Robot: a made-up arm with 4 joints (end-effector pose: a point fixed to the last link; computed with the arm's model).
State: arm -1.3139 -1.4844 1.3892 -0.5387
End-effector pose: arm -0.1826 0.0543 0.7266 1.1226 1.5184 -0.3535
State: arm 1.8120 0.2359 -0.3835 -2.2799
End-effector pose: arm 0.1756 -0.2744 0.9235 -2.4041 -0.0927 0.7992
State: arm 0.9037 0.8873 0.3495 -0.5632
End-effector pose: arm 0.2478 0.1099 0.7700 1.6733 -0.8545 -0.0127
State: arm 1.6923 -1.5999 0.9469 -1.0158
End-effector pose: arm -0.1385 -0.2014 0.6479 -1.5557 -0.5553 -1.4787
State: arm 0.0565 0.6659 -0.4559 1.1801
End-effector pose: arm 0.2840 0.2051 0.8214 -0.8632 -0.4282 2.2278
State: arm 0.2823 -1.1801 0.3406 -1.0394
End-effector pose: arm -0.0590 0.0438 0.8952 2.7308 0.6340 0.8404
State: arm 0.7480 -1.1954 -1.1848 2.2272
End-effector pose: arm 0.0503 -0.3594 0.9536 -1.7278 -2.2369 0.2242
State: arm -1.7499 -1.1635 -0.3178 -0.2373
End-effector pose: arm 0.0407 0.2080 0.4634 1.0756 0.5663 1.4051
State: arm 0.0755 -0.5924 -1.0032 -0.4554
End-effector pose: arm 0.0732 0.1056 1.0318 1.4723 -1.6399 1.8024
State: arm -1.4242 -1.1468 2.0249 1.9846
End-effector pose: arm -0.2391 0.0721 0.6934 2.0175 0.9758 1.4369
